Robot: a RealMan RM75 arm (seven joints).
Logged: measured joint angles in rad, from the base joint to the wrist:
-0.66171, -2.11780, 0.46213, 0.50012, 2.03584, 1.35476, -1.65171
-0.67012, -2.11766, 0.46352, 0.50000, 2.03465, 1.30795, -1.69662
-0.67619, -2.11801, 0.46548, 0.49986, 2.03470, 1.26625, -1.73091
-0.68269, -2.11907, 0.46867, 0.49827, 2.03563, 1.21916, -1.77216
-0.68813, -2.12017, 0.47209, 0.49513, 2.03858, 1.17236, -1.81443
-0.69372, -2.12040, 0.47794, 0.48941, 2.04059, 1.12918, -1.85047
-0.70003, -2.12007, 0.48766, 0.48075, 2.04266, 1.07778, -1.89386
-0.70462, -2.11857, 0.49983, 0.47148, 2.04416, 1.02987, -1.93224
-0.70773, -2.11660, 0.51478, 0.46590, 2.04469, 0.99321, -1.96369
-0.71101, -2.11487, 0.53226, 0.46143, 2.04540, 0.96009, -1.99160
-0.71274, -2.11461, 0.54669, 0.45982, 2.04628, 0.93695, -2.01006
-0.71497, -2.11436, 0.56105, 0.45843, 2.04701, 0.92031, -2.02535
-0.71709, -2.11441, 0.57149, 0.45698, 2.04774, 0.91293, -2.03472
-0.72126, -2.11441, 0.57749, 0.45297, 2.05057, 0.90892, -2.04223
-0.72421, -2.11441, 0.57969, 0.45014, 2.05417, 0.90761, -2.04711
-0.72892, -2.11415, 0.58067, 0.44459, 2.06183, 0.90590, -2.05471
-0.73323, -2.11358, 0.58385, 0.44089, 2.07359, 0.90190, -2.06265
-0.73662, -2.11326, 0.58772, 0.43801, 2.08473, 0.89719, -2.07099
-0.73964, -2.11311, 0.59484, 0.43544, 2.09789, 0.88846, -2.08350
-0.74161, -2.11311, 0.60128, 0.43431, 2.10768, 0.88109, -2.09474
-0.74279, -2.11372, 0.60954, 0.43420, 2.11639, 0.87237, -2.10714
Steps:
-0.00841, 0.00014, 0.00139, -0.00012, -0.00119, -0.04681, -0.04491
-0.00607, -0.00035, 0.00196, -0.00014, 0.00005, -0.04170, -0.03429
-0.00650, -0.00106, 0.00319, -0.00159, 0.00093, -0.04709, -0.04125
-0.00544, -0.00110, 0.00342, -0.00314, 0.00295, -0.04680, -0.04227
-0.00559, -0.00023, 0.00585, -0.00572, 0.00201, -0.04318, -0.03604
-0.00631, 0.00033, 0.00972, -0.00866, 0.00207, -0.05140, -0.04339
-0.00459, 0.00150, 0.01217, -0.00927, 0.00150, -0.04791, -0.03838
-0.00311, 0.00197, 0.01495, -0.00558, 0.00053, -0.03666, -0.03145
-0.00328, 0.00173, 0.01748, -0.00447, 0.00071, -0.03312, -0.02791
-0.00173, 0.00026, 0.01443, -0.00161, 0.00088, -0.02314, -0.01846
-0.00223, 0.00025, 0.01436, -0.00139, 0.00073, -0.01664, -0.01529
-0.00212, -0.00005, 0.01044, -0.00145, 0.00073, -0.00738, -0.00937
-0.00417, 0.00000, 0.00600, -0.00401, 0.00283, -0.00401, -0.00751
-0.00295, 0.00000, 0.00220, -0.00283, 0.00360, -0.00131, -0.00488
-0.00471, 0.00026, 0.00098, -0.00555, 0.00766, -0.00171, -0.00760
-0.00431, 0.00057, 0.00318, -0.00370, 0.01176, -0.00400, -0.00794
-0.00339, 0.00032, 0.00387, -0.00288, 0.01114, -0.00471, -0.00834
-0.00302, 0.00015, 0.00712, -0.00257, 0.01316, -0.00873, -0.01251
-0.00197, 0.00000, 0.00644, -0.00113, 0.00979, -0.00737, -0.01124
-0.00118, -0.00061, 0.00826, -0.00011, 0.00871, -0.00872, -0.01240

